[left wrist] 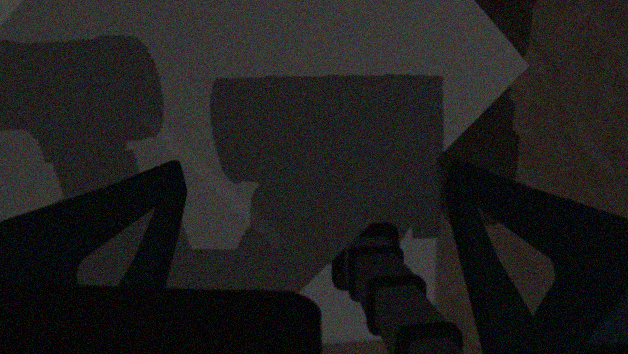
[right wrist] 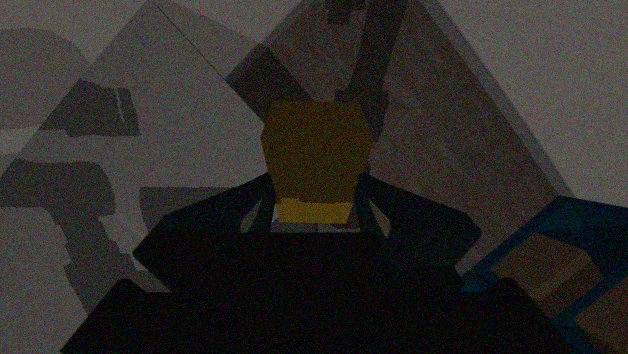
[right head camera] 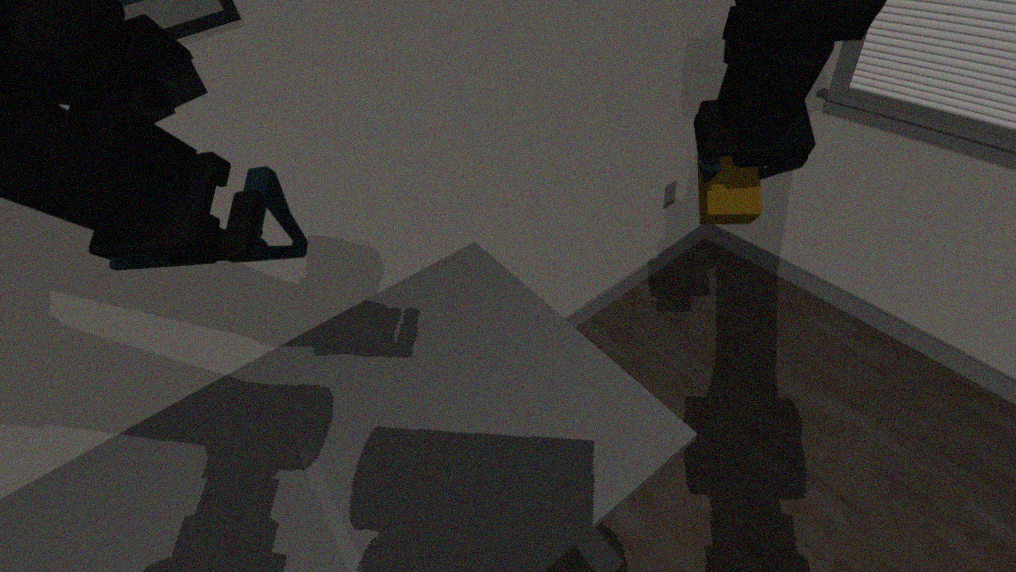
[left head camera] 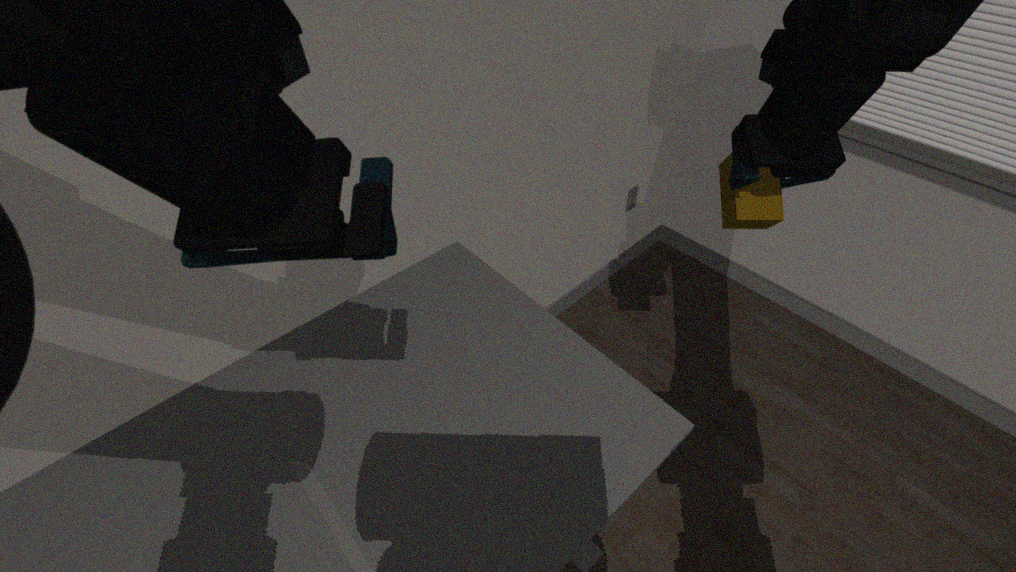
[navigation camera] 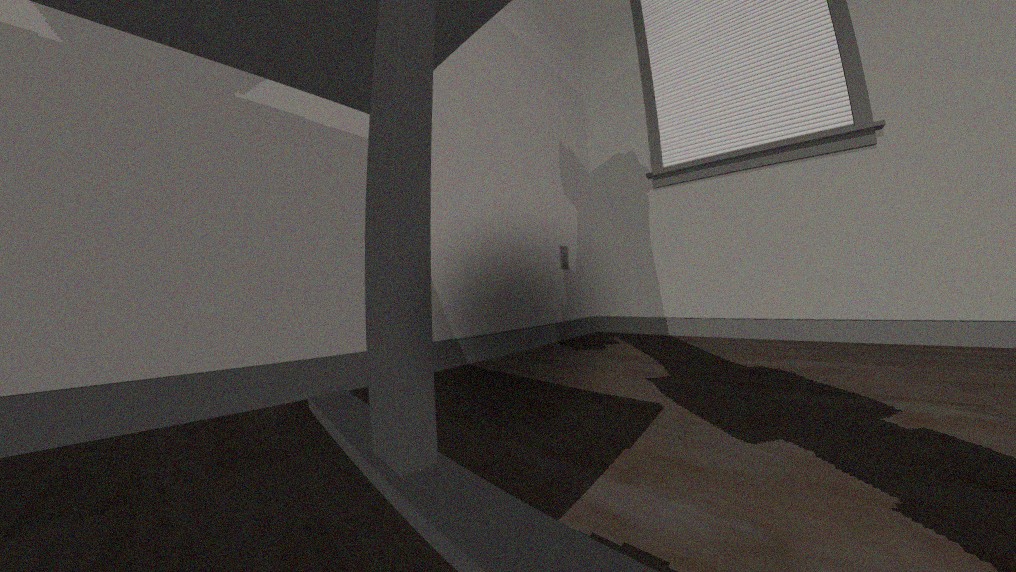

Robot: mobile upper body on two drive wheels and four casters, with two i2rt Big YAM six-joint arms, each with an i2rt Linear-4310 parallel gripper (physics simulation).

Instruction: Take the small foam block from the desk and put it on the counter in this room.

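Places are measured from the left arm's base along level axes (x left, y back, z up), in metres.
Pixels of known places: left gripper, between the fingertips: (left wrist: 315, 175) (right head camera: 259, 252) (left head camera: 336, 249); right gripper, between the fingertips: (right wrist: 314, 177) (right head camera: 730, 177) (left head camera: 754, 185).
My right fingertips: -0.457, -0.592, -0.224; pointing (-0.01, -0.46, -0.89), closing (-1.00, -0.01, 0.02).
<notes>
Behind a point stands the place of what it marks, as x, y, z.
The small foam block, a yellow block (left head camera: 758, 207) {-0.455, -0.560, -0.236} (right head camera: 735, 203) {-0.458, -0.557, -0.238} (right wrist: 316, 150) {-0.457, -0.611, -0.194}, is held in my right gripper (left head camera: 755, 176) {-0.457, -0.592, -0.224} (right head camera: 723, 172) {-0.457, -0.592, -0.224} (right wrist: 314, 177) {-0.457, -0.592, -0.224}, which is shut on it. The block is in the air, at the upper right in both head views. My left gripper (left head camera: 373, 213) (right head camera: 248, 213) (left wrist: 315, 175) {-0.014, -0.354, -0.131} is open with nothing between its fingers. A grey flat top (left head camera: 497, 376) {-0.098, -0.618, -0.690} (right head camera: 511, 369) {-0.124, -0.636, -0.690} (left wrist: 325, 40) {-0.073, -0.552, -0.690} (right wrist: 190, 100) {-0.068, -0.770, -0.690} lies below, with one corner pointing right in the head views. Whether it is the desk or the counter I cannot tell.
A support post (navigation camera: 401, 248) {-0.134, -0.656, -1.130} stands on a long foot (navigation camera: 483, 497) close ahead. Walls meet in a corner beyond the top, with a blinded window (left head camera: 945, 85) {-1.403, -1.408, -0.376} (right head camera: 945, 63) {-1.300, -1.517, -0.428} (navigation camera: 746, 78) {-1.433, -1.378, -0.220} at the right. A blue shelf unit (right wrist: 575, 212) {-2.526, -0.160, -1.332} with a cardboard box (right wrist: 545, 265) {-2.058, 0.142, -1.131} shows at the lower right.
</notes>
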